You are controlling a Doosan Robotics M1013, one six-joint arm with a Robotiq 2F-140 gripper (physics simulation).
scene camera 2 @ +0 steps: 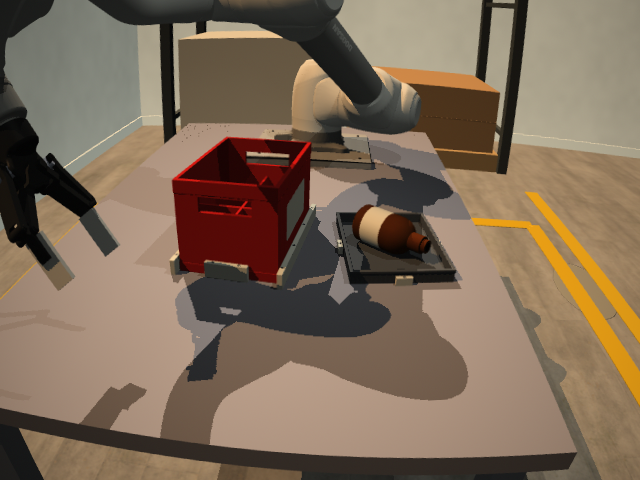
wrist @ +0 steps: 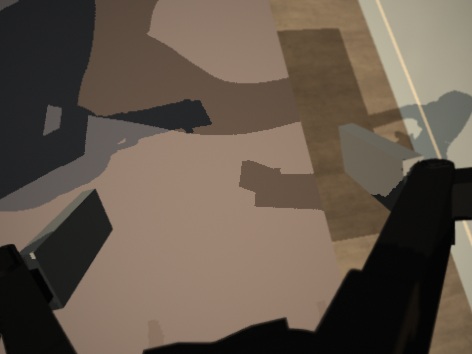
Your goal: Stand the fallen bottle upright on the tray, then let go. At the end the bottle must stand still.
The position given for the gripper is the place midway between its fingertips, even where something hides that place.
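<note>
On scene camera 2 you've got the gripper (scene camera 2: 92, 265), plus a brown bottle (scene camera 2: 390, 232) and a dark tray (scene camera 2: 365, 264). The wrist view has the gripper (wrist: 221, 179) too, but the bottle is out of frame in the wrist view, and the tray is out of frame in the wrist view as well.
</note>
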